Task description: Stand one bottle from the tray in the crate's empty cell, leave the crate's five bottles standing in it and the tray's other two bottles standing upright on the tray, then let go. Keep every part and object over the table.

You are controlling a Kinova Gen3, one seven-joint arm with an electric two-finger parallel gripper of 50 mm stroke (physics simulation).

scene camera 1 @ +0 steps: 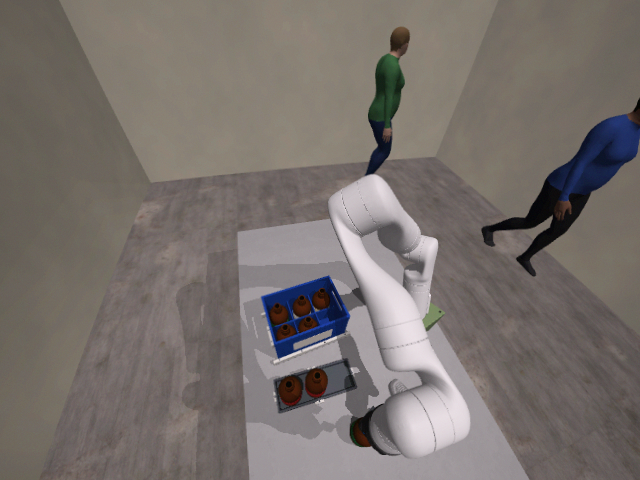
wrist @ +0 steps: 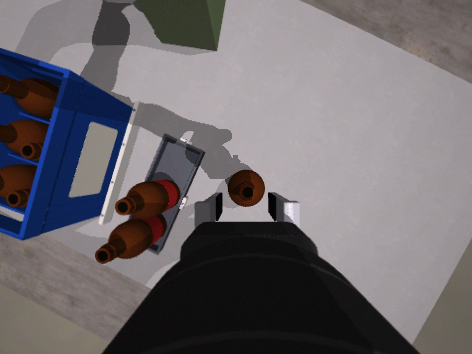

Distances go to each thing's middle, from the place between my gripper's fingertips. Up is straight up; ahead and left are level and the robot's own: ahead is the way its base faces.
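There is the white rail (wrist: 136,116), 22 cm below my hand, 30 cm to the right of it and 6 cm ahead of it.
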